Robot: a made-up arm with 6 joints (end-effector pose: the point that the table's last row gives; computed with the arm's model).
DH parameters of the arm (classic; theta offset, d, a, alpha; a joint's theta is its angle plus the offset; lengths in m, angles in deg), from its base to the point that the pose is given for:
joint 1: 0 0.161 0 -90
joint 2: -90 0 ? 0
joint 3: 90 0.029 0 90
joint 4: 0 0.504 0 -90
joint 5: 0 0 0 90
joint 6: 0 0.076 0 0
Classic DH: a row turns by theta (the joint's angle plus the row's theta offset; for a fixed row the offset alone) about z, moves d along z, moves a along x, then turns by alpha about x.
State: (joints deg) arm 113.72 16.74 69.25 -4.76 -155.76 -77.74
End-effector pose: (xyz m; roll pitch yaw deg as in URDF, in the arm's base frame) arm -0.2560 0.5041 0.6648 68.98 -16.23 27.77
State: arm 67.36 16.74 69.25 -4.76 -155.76 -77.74
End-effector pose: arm 0.1882 0.5332 0.6648 68.98 -16.23 -18.59
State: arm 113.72 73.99 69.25 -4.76 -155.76 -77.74
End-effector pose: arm -0.3222 0.6548 -0.0412 11.56 -5.40 39.56
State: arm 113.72 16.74 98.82 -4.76 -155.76 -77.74
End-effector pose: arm -0.2456 0.4804 0.4439 38.75 -12.10 35.34
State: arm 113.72 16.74 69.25 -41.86 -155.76 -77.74
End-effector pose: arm -0.2729 0.4973 0.6570 66.27 -53.17 26.71
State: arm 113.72 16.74 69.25 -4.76 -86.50 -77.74
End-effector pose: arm -0.2878 0.5673 0.7144 -0.50 -4.75 35.69
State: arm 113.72 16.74 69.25 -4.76 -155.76 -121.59
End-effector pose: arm -0.2560 0.5041 0.6648 67.71 24.79 11.88
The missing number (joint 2, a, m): 0.462
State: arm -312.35 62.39 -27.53 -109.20 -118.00 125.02
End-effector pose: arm 0.4000 0.5760 0.7468 -159.03 53.82 -14.88
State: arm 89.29 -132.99 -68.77 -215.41 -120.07 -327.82
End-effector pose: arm 0.0064 -0.2151 -0.6066 73.55 43.95 18.52
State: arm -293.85 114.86 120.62 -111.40 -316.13 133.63
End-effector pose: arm 0.0061 -0.0358 -0.3657 -133.21 -25.71 -126.61
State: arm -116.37 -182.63 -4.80 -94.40 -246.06 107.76
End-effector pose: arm -0.0750 -0.0607 -0.7690 -63.35 23.45 76.00
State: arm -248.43 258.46 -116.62 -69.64 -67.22 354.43
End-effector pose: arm -0.0499 -0.1314 -0.3358 -99.21 48.43 75.03
